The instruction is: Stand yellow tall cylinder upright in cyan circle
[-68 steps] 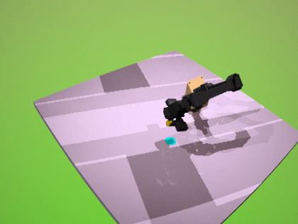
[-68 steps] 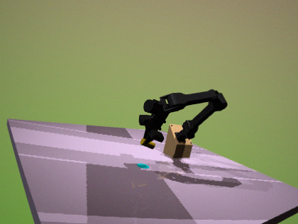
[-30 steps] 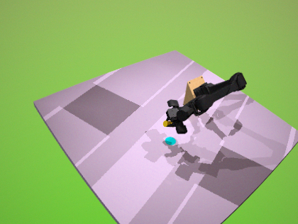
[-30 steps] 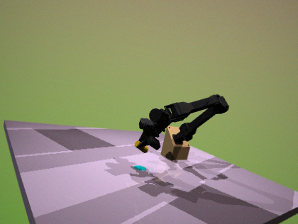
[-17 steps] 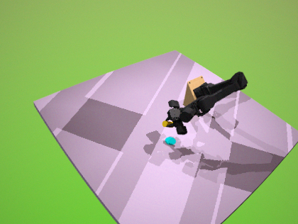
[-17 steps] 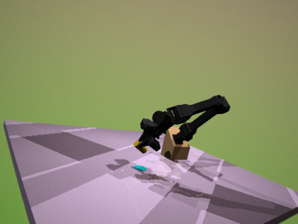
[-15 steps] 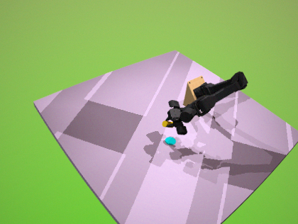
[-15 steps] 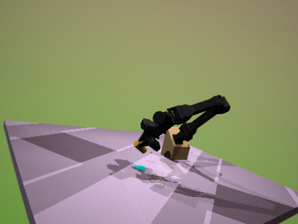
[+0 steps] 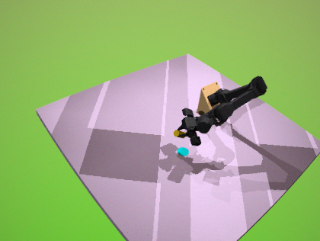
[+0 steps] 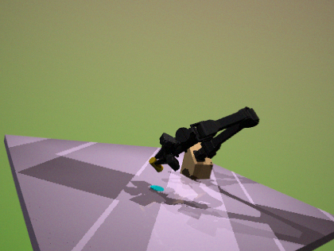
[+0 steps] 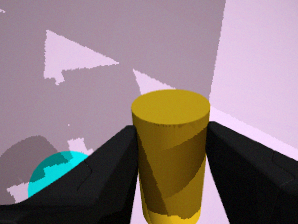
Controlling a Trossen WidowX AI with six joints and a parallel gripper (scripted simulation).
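Now: the cyan circle 10 mm behind my gripper tip, 40 mm to the left of it and 100 mm below it. Round my gripper tip: yellow tall cylinder: 20 mm behind, 20 mm below.
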